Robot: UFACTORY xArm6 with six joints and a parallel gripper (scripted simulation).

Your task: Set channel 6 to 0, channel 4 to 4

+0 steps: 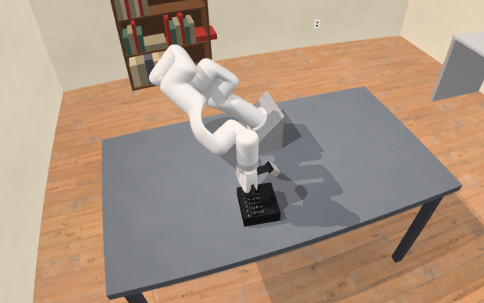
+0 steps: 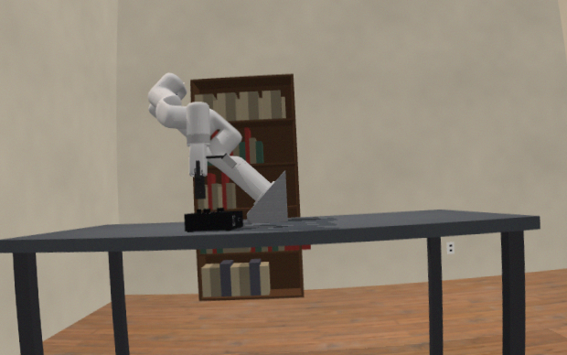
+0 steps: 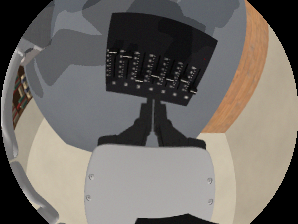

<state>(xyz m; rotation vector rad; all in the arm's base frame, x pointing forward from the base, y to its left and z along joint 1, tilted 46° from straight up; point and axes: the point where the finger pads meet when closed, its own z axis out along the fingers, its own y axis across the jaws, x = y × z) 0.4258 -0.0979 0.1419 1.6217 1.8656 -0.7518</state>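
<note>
Right now my hand is 50 mm above the fader and 20 mm to the right of it.
</note>
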